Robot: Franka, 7 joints.
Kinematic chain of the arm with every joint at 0, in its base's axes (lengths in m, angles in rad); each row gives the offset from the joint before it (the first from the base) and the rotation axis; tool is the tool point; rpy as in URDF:
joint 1: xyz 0 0 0.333 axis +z
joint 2: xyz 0 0 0 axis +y
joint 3: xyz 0 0 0.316 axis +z
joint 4: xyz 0.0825 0 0 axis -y
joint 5: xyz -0.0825 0 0.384 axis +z
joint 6: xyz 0 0 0 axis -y
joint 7: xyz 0.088 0 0 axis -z
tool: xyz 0 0 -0.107 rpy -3.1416 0 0
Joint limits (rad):
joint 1: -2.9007..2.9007
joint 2: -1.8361..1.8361
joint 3: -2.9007..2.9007
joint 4: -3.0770..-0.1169
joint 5: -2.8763..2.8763
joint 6: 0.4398..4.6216
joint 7: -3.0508..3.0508
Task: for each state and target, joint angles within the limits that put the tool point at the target. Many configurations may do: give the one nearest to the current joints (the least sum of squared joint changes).
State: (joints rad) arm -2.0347 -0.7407 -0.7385 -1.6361 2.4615 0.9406 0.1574
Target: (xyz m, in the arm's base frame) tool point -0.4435 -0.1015 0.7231
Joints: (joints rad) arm -2.0269 -0.3450 -0.8927 -2.0986 2.4128 1.0507 0.1574
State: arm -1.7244 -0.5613 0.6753 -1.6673 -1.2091 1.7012 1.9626
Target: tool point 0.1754 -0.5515 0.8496
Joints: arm -1.7445 0.0857 0.6280 -1.2102 -1.3112 2.0110 1.9626
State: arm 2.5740 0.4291 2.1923 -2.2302 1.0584 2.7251 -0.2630
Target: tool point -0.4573 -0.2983 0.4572
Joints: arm 2.0727 0.5536 1.8360 -2.2354 1.0838 2.8352 -0.2630
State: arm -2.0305 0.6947 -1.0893 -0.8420 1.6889 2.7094 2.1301
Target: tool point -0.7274 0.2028 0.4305
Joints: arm -2.6385 0.9764 -1.1103 -1.3558 1.7225 2.7231 2.1301
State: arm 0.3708 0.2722 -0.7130 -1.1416 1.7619 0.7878 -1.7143
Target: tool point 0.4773 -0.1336 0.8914
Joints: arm 0.1502 0.1961 -0.8829 -1.0252 1.8841 1.0812 -1.7143
